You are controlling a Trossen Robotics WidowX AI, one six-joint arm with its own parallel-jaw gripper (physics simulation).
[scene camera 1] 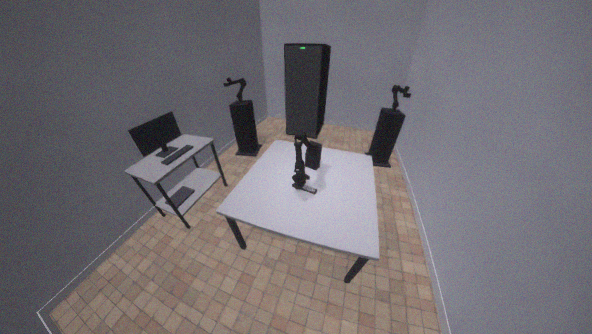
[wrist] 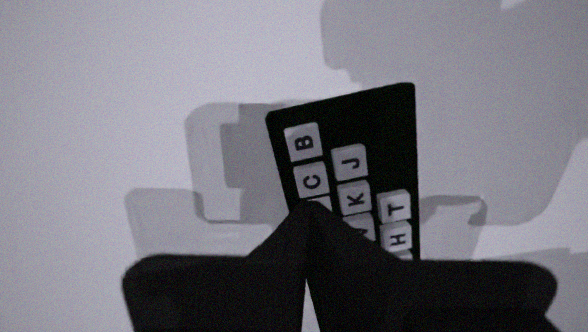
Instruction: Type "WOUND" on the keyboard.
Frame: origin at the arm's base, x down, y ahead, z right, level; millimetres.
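Where they show: gripper, between the fingertips: (scene camera 1: 301, 187) (wrist: 308, 209); arm's base, origin of its link: (scene camera 1: 315, 148).
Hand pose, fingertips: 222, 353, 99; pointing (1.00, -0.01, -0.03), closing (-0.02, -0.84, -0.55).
Observation:
Things, the pixels of their centre, and the offset from my fingertips, as dx, dy, dz. Level surfaces: height alone.
- keyboard, middle of its body: (wrist: 362, 268) (scene camera 1: 306, 188) +3, -6, -51
- C, middle of its body: (wrist: 311, 180) -2, -9, +14
- J, middle of its body: (wrist: 349, 162) -2, -28, +12
- K, middle of its body: (wrist: 354, 197) -2, -22, -5
- T, middle of its body: (wrist: 393, 206) -2, -36, -19
- H, middle of its body: (wrist: 395, 236) -2, -30, -36
- white table, height of its surface: dx +11
The keyboard (scene camera 1: 311, 190) (wrist: 382, 135) is a black slab with pale keys on the white table. In the wrist view its keys B (wrist: 303, 142), C (wrist: 311, 181), J (wrist: 349, 162), K (wrist: 355, 198), T (wrist: 395, 206) and H (wrist: 397, 240) show, their letters turned sideways. My gripper (scene camera 1: 297, 185) (wrist: 308, 209) is shut and empty, fingers pointing down at the keyboard. Its tips overlap the key beside C, whose letter is covered; whether they touch it I cannot tell. The fingers hide the rest of the keyboard. O, U, N and D are not visible.
The white table (scene camera 1: 280, 220) carries my arm and a dark upright box (scene camera 1: 313, 155). A side desk (scene camera 1: 142, 169) at the left holds a monitor (scene camera 1: 156, 134) and another keyboard (scene camera 1: 177, 154). A tall dark cabinet (scene camera 1: 305, 90) and two pedestals (scene camera 1: 244, 127) (scene camera 1: 387, 136) with arms stand behind.

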